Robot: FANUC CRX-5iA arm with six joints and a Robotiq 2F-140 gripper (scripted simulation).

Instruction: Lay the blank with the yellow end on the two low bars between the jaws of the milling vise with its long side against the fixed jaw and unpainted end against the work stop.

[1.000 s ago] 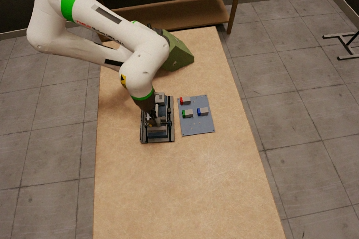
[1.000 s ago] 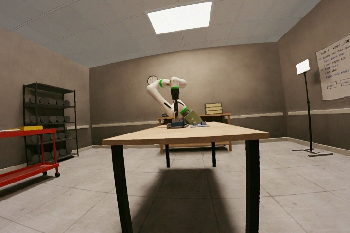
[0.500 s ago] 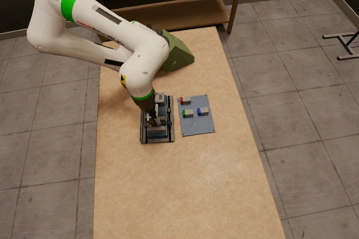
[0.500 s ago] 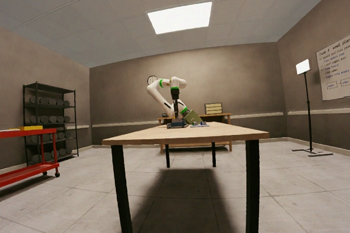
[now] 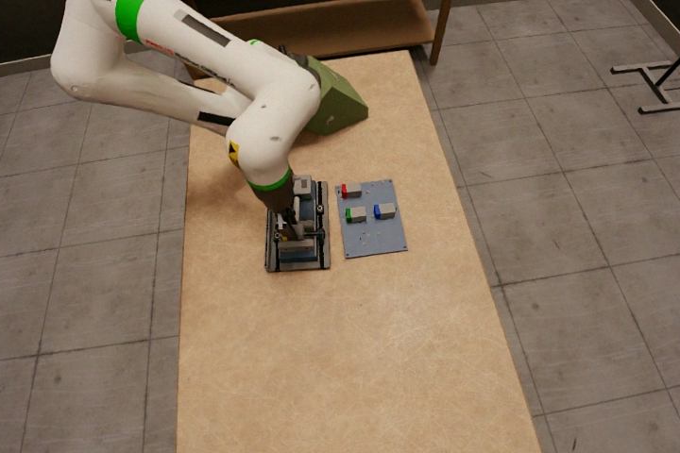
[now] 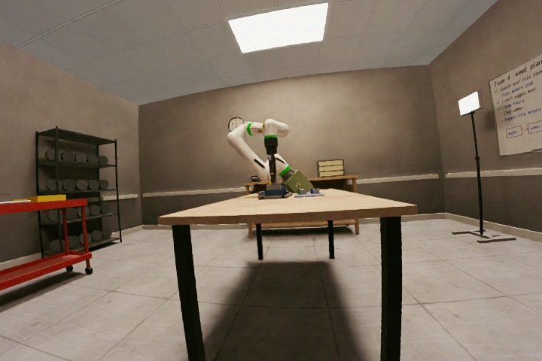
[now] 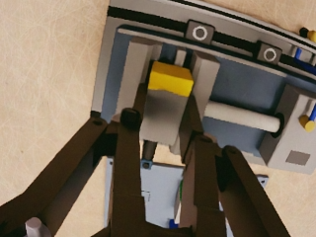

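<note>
My gripper is now 30 mm short of the fixed jaw and 60 mm above it. From my hand the other things lie so: green-ended blank: 40 mm behind, 200 mm to the left, 110 mm below; hose end block: 160 mm behind, 50 mm to the left, 60 mm below; work stop: 10 mm ahead, 50 mm to the left, 50 mm below.
</note>
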